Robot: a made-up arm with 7 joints.
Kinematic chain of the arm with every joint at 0, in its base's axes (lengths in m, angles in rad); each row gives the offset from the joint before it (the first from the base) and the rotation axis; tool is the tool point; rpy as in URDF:
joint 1: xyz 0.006 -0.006 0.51 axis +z
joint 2: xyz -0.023 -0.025 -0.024 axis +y
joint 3: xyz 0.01 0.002 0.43 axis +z
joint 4: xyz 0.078 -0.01 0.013 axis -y
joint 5: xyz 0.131 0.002 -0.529 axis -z
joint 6: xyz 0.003 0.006 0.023 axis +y
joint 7: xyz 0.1 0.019 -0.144 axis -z
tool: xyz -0.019 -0.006 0.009 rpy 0 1.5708 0
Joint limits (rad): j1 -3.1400..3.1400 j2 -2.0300..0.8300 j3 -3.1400..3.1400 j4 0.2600..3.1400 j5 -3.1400..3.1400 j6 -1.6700..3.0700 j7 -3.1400..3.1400
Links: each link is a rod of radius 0.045 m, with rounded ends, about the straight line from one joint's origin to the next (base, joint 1, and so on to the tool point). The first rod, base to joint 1, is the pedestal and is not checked.
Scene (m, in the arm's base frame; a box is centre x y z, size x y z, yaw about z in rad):
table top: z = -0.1
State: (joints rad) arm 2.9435 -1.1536 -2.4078 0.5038 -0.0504 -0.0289 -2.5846
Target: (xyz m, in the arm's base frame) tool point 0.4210 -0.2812 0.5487
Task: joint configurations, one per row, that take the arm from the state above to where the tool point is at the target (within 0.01 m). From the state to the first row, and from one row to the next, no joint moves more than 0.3 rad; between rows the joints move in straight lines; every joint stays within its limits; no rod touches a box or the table.
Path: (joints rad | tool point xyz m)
1: 2.8616 -0.8910 -2.5236 0.4632 -0.0419 0.0053 -2.5718 | 0.3972 0.2753 0.1159
2: 2.7796 -0.6284 -2.6393 0.4225 -0.0333 0.0396 -2.5590 | 0.4763 0.1474 0.1675
3: 2.6977 -0.3659 -2.7551 0.3819 -0.0248 0.0738 -2.5463 | 0.5207 0.0166 0.2462
4: 2.6157 -0.1033 -2.8709 0.3413 -0.0162 0.1081 -2.5335 | 0.5250 -0.1055 0.3433
5: 2.5338 0.1593 -2.9867 0.3006 -0.0077 0.1423 -2.5207 | 0.4895 -0.2074 0.4478
6: 2.4518 0.4219 -3.1024 0.2600 0.0009 0.1766 -2.5079 | 0.4210 -0.2812 0.5487

